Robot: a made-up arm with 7 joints.
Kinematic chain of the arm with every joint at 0, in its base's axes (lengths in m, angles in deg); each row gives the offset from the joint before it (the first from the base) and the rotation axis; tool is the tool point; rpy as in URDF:
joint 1: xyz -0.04 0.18 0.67 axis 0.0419 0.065 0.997
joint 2: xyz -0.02 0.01 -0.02 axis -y
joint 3: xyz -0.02 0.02 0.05 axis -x
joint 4: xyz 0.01 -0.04 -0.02 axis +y
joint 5: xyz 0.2 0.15 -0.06 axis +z
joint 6: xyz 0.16 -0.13 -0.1 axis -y
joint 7: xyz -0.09 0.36 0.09 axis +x
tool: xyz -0.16 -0.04 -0.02 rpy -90 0 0
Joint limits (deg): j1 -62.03..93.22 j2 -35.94..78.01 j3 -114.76..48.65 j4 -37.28..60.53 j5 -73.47..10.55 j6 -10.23..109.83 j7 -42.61..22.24
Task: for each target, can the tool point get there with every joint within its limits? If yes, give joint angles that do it. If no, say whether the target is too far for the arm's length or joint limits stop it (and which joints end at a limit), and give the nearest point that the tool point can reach.
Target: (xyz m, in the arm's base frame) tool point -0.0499 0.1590 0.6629
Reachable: no: joint limits stop it (at a limit: joint 1, joint 2, joint 3, joint 5) | nearest point 0.1715 0.0457 0.6477 | short by 0.249 m
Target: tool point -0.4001 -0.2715 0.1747
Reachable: no: joint limits stop it (at a limit: joint 1, joint 4, joint 6, joint 7) | nearest point -0.3600 -0.2157 0.2374 | short by 0.093 m
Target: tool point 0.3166 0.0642 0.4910
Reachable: yes | joints -46.76 61.39 24.18 52.24 -44.44 22.53 -19.82
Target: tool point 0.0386 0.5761 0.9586
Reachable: yes | joints -19.91 25.18 -77.21 30.83 -37.48 19.34 11.81
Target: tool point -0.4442 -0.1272 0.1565
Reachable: no: joint limits stop it (at a limit: joint 1, joint 4, joint 6, joint 7) | nearest point -0.4170 -0.1050 0.1957 | short by 0.053 m
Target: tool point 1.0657 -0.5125 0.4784
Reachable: no: too far | nearest point 0.5376 -0.1576 0.5930 | short by 0.647 m
